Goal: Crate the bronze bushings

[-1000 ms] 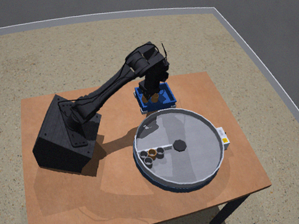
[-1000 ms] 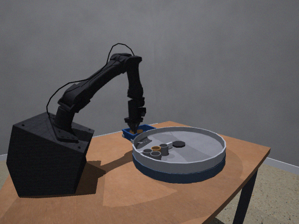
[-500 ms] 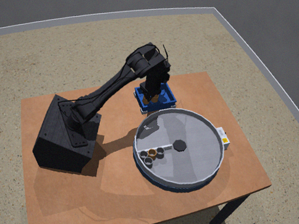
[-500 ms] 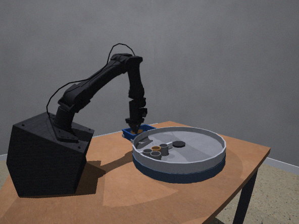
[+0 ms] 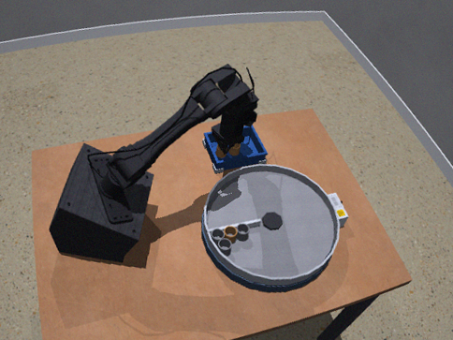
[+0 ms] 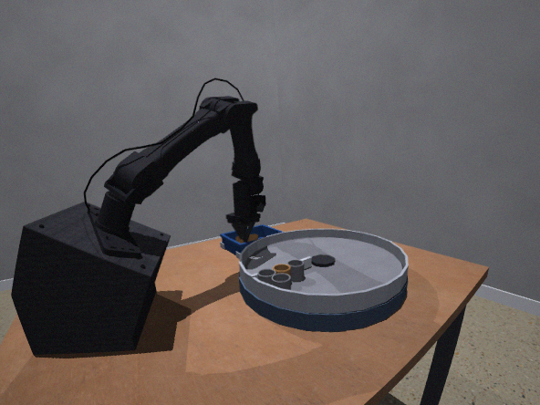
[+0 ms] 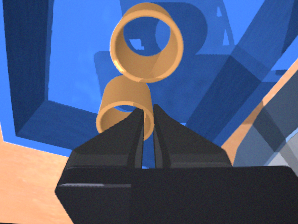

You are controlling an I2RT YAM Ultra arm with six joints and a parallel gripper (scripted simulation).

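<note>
The blue crate lies 5 cm ahead of my hand, 1 cm to the left of it and 2 cm below it. The rest, counted from my hand: grey turntable 3 cm behind, 32 cm to the right, 1 cm above.
</note>
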